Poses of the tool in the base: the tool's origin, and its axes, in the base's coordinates. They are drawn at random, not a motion.
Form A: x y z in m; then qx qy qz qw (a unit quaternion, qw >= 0).
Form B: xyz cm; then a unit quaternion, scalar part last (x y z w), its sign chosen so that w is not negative. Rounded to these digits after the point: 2 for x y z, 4 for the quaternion.
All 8 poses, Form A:
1: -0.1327 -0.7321 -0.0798 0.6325 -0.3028 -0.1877 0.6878
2: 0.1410 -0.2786 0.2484 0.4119 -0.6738 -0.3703 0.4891
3: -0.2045 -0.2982 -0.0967 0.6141 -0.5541 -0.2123 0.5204
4: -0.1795 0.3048 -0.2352 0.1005 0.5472 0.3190 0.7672
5: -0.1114 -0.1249 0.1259 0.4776 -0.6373 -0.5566 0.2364
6: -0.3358 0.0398 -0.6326 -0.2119 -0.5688 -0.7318 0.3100
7: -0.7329 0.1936 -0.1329 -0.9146 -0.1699 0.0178 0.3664
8: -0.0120 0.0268 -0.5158 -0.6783 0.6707 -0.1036 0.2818
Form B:
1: -13.27 -73.21 -7.98 0.6325 -0.3028 -0.1877 0.6878
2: 14.10 -27.86 24.84 0.4119 -0.6738 -0.3703 0.4891
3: -20.45 -29.82 -9.67 0.6141 -0.5541 -0.2123 0.5204
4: -17.95 30.48 -23.52 0.1005 0.5472 0.3190 0.7672
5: -11.14 -12.49 12.59 0.4776 -0.6373 -0.5566 0.2364
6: -33.58 3.98 -63.26 -0.2119 -0.5688 -0.7318 0.3100
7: -73.29 19.36 -13.29 -0.9146 -0.1699 0.0178 0.3664
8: -1.20 2.68 -51.58 -0.6783 0.6707 -0.1036 0.2818
